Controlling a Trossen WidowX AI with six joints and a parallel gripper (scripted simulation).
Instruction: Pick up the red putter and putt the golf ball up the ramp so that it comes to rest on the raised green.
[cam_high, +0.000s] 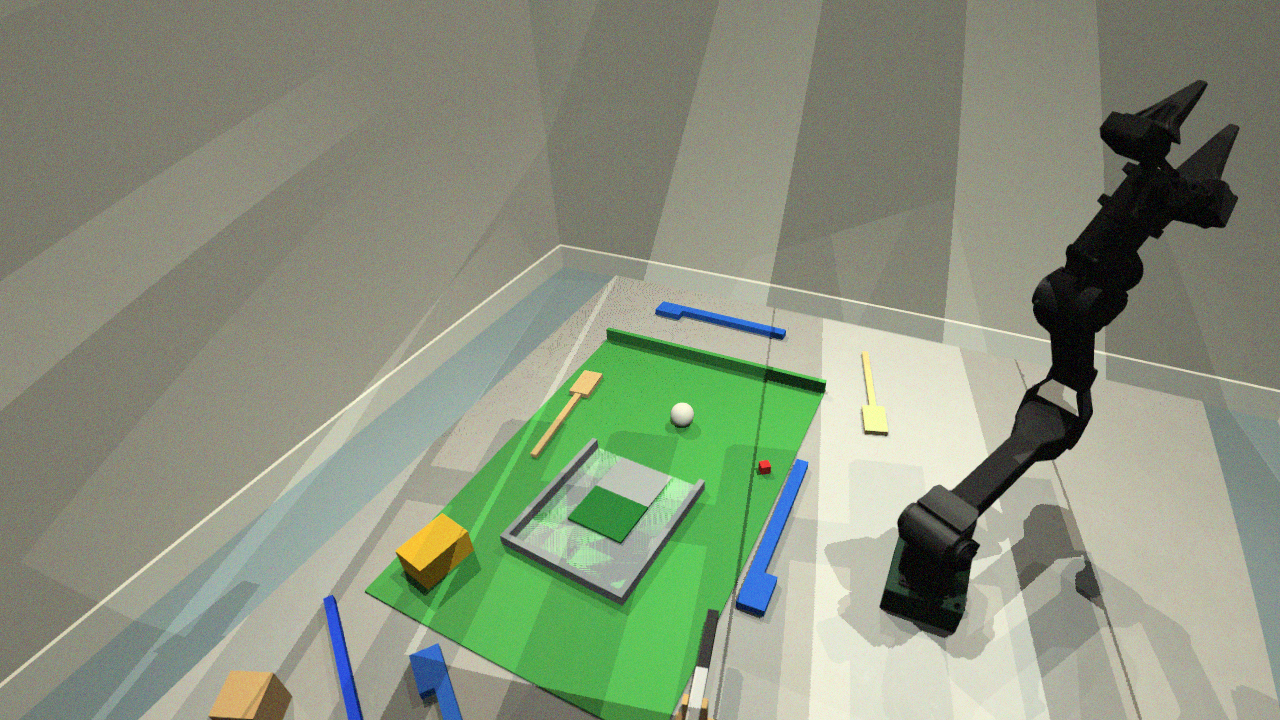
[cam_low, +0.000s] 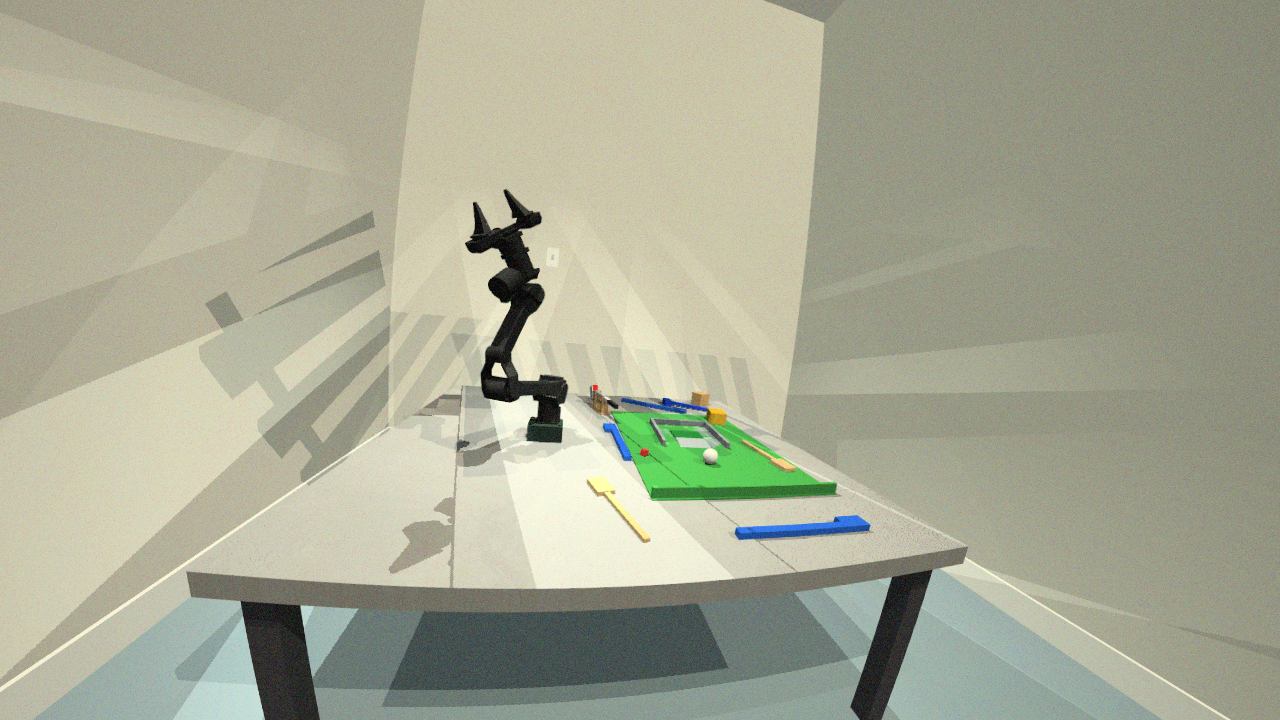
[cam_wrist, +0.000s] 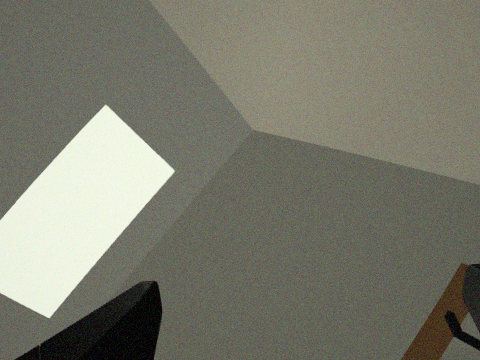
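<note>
My gripper tip is 61 cm above the small red cube, 44 cm short of it and 9 cm to the right of it. Round my gripper tip: grey frame (63 cm ahead, 62 cm below, 30 cm to the left); then white golf ball (62 cm ahead, 60 cm below, 3 cm to the left); then green mat (65 cm ahead, 62 cm below, 19 cm to the left).
</note>
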